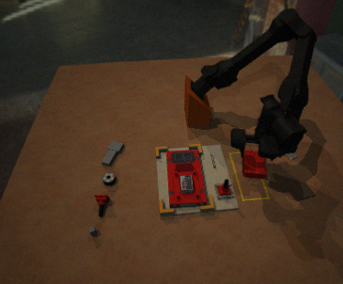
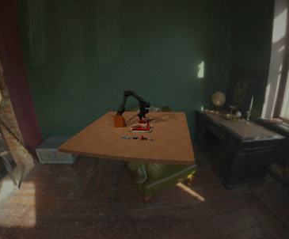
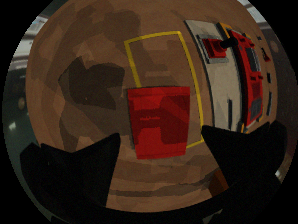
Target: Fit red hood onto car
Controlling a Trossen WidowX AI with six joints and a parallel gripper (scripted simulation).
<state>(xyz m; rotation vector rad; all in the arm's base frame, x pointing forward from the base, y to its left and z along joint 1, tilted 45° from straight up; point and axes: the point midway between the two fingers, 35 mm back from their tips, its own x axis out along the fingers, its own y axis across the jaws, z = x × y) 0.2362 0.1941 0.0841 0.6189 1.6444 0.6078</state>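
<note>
The red hood is 30 mm below my gripper tip. Round my gripper tip: small grey tile: 60 mm behind, 140 mm to the left, 40 mm below; grey engine block: 100 mm ahead, 210 mm to the right, 20 mm below; wheel: 90 mm ahead, 460 mm to the right, 30 mm below.
</note>
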